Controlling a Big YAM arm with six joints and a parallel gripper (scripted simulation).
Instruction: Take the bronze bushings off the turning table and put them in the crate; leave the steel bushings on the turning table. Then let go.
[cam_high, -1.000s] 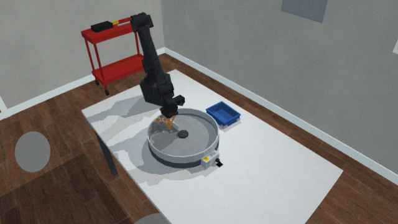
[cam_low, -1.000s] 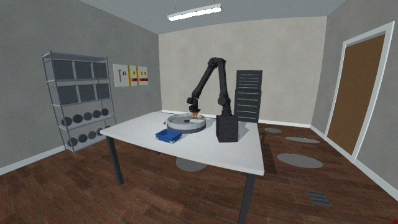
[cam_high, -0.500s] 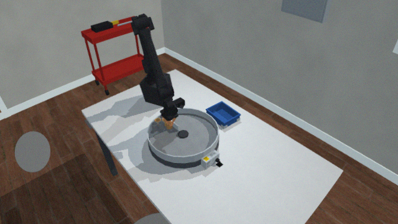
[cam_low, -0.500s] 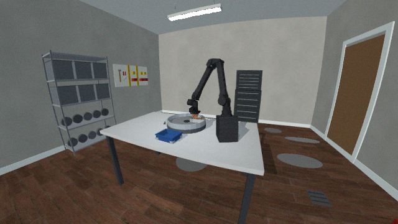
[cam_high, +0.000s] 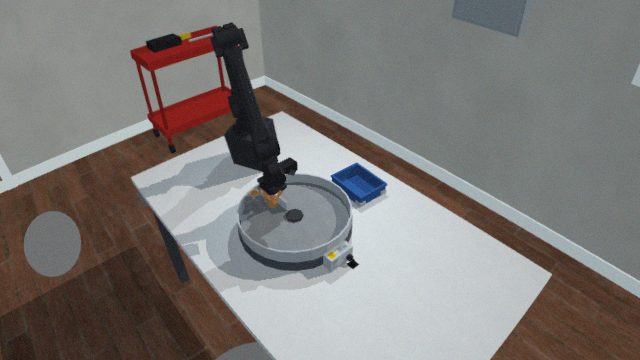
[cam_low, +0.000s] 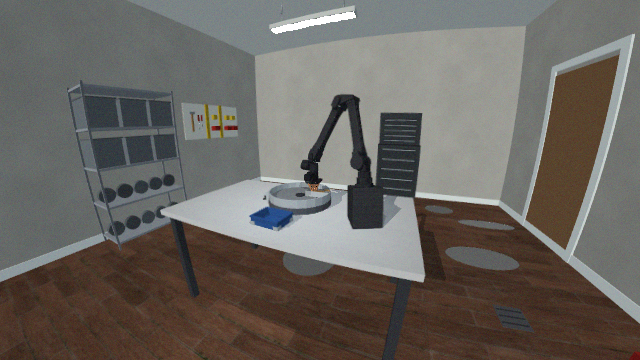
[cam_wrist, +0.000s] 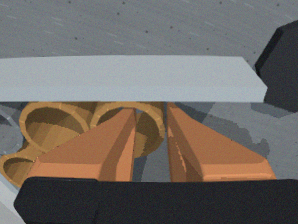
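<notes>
Right now the crate is 110 mm ahead of my hand, 360 mm to the left of it and 60 mm below it. Round my hand: grey turning table (100 mm ahead, 20 mm to the left, 30 mm below).
</notes>
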